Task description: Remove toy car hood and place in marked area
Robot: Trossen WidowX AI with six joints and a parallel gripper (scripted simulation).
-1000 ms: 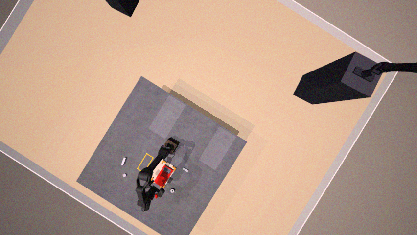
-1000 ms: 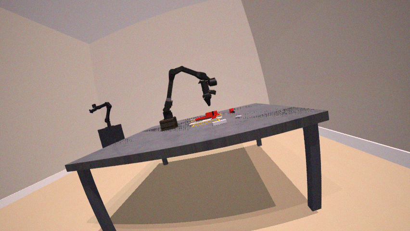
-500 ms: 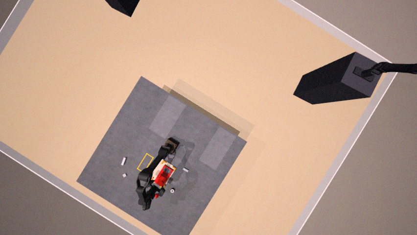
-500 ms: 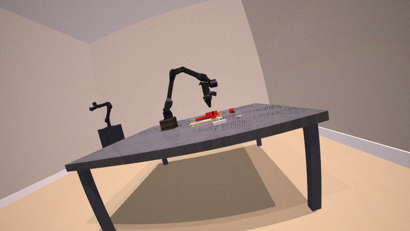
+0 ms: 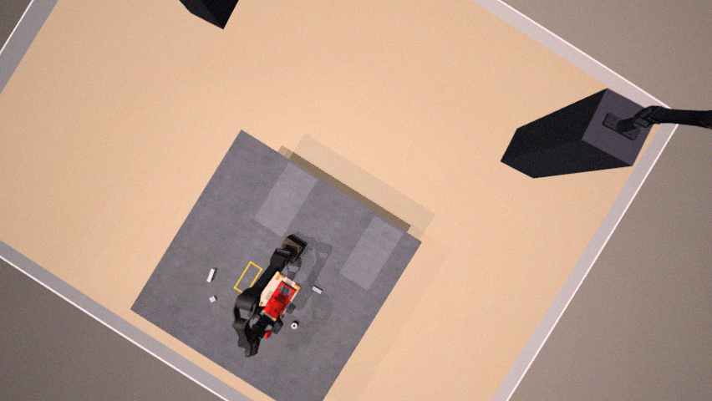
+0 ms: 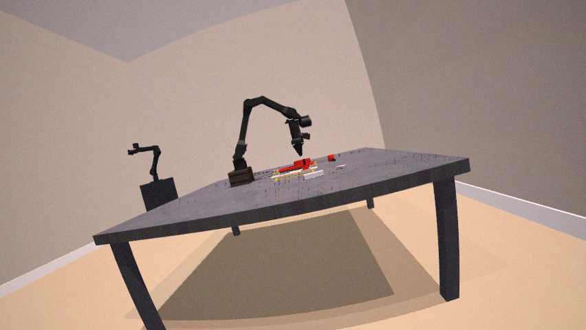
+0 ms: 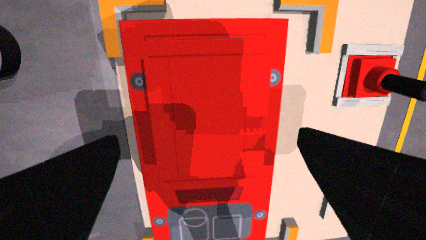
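Now: the hood 30 mm below my gripper tip. The rest, counted from my gripper tip: white bar 20 mm ahead, 430 mm to the right, 70 mm below.
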